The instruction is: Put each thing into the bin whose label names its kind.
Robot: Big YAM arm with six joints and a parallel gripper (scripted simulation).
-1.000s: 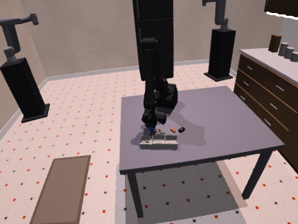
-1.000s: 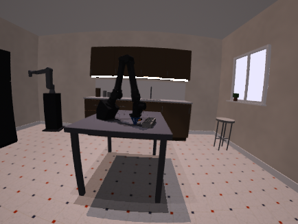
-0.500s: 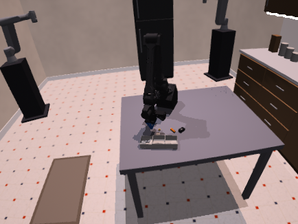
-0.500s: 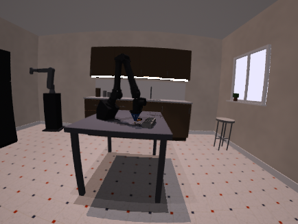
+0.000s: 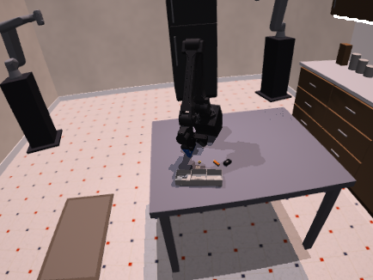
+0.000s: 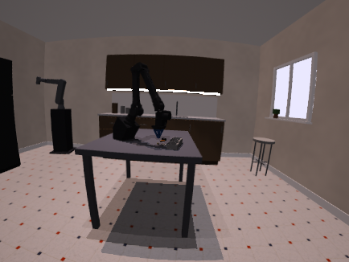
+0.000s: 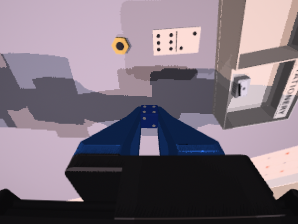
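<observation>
My gripper is now 70 mm above the white domino, 60 mm short of it and 20 mm to the right of it. From my hand the other things lie so: small brass nut 70 mm below, 60 mm to the left; then orange cylinder 140 mm to the left, 70 mm below, 60 mm ahead; then blue die right at my hand.
</observation>
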